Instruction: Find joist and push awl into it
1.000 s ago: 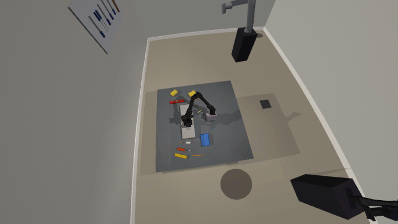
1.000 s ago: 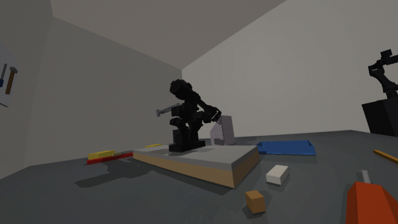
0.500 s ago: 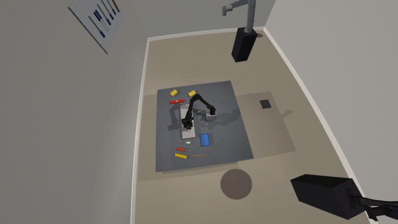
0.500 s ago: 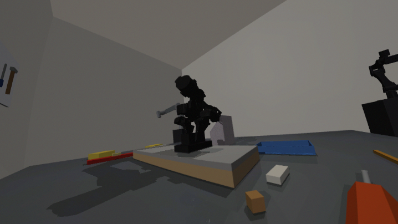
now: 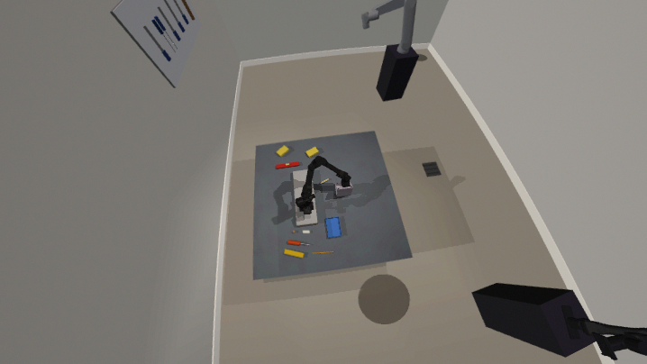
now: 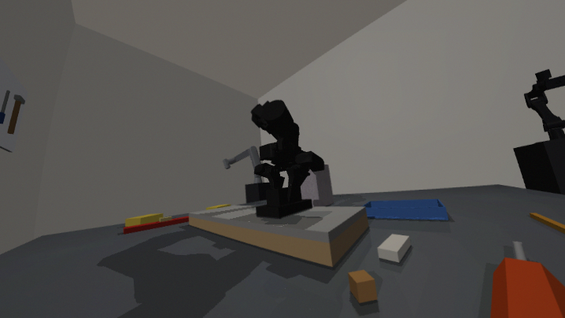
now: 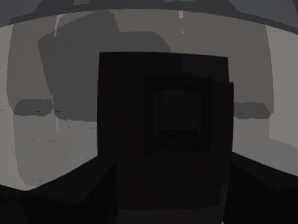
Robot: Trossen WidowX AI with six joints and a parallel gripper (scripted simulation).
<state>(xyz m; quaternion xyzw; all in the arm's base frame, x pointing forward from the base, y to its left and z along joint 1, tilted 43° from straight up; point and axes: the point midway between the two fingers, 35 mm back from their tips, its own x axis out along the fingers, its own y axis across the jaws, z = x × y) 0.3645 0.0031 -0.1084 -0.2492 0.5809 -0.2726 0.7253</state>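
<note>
Right now the white block is 210 mm to the left of my gripper tip, 60 mm below it and 40 mm ahead of it. The rest, counted from my gripper tip: brown cube 180 mm to the left, 140 mm ahead, 60 mm below; square light 30 mm above, 20 mm ahead; black stud finder 20 mm above, 10 mm ahead.
</note>
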